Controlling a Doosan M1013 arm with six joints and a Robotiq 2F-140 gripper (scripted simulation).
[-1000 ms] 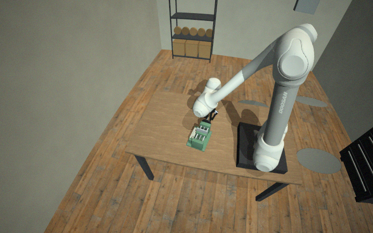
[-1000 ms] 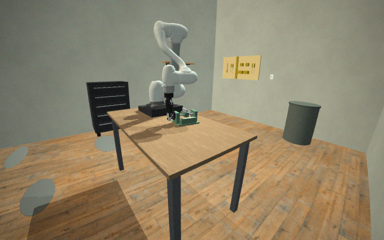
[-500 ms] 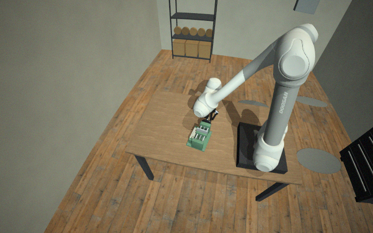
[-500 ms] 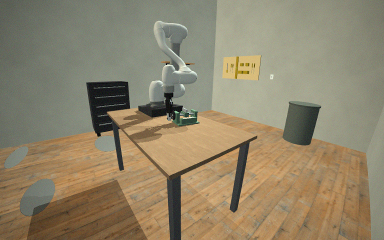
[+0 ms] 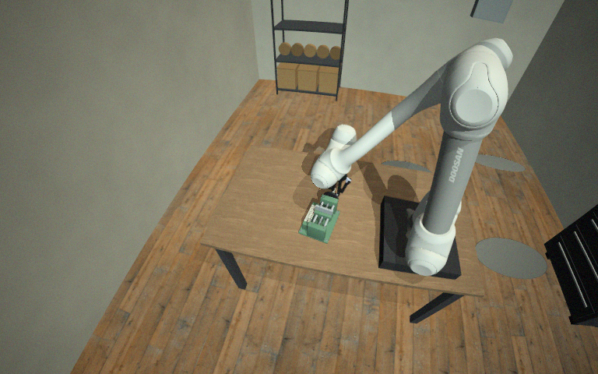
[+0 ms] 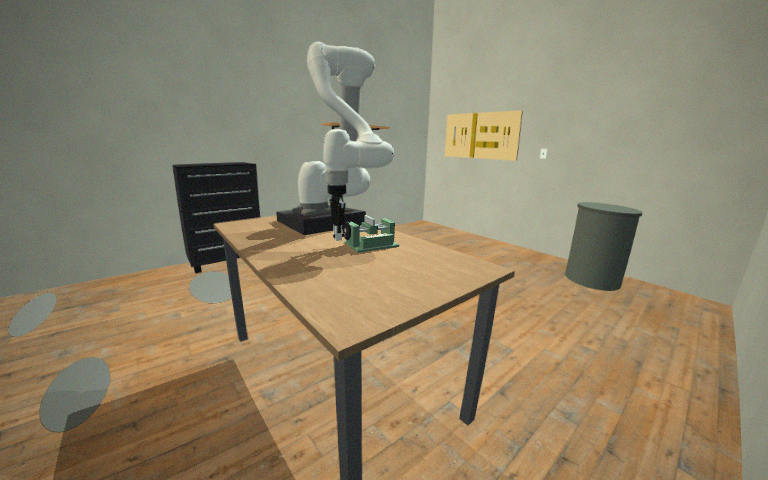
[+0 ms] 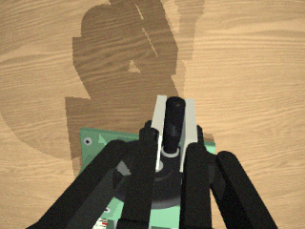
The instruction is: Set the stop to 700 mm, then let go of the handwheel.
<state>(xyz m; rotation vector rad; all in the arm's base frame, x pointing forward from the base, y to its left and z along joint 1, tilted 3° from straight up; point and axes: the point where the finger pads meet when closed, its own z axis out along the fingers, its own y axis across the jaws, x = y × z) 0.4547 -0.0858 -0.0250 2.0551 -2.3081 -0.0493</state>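
The green stop fixture lies 140 mm to the left of my hand, 40 mm ahead of it and 20 mm above it. Also, from my hand: black crank handle 20 mm below.
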